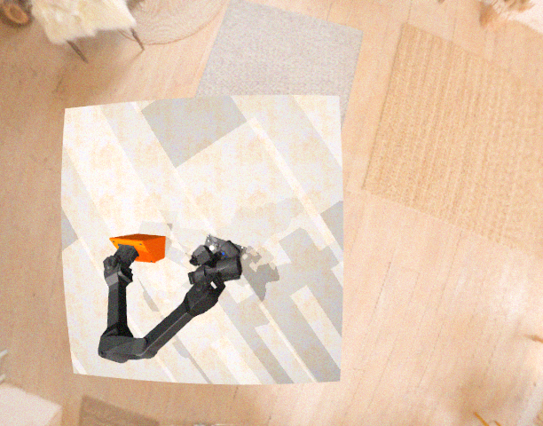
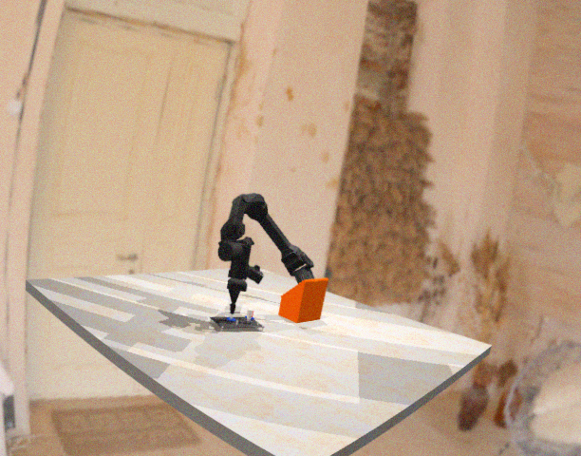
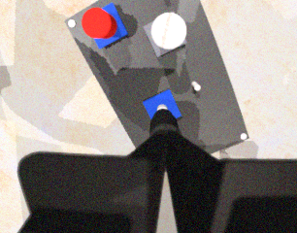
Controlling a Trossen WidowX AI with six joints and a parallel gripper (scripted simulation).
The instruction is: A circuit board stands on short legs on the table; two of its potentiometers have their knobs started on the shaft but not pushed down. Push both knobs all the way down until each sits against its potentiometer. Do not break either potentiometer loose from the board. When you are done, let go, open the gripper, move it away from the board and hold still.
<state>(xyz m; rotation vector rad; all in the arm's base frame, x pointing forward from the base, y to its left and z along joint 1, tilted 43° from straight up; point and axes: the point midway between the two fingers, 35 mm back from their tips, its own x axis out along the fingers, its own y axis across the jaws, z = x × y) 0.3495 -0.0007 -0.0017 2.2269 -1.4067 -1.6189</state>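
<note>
The black knob is 1 cm below my gripper tip. From my gripper tip the other things lie so: white knob (4 cm behind, 4 cm to the left, 3 cm below); blue potentiometer (3 cm below).
</note>
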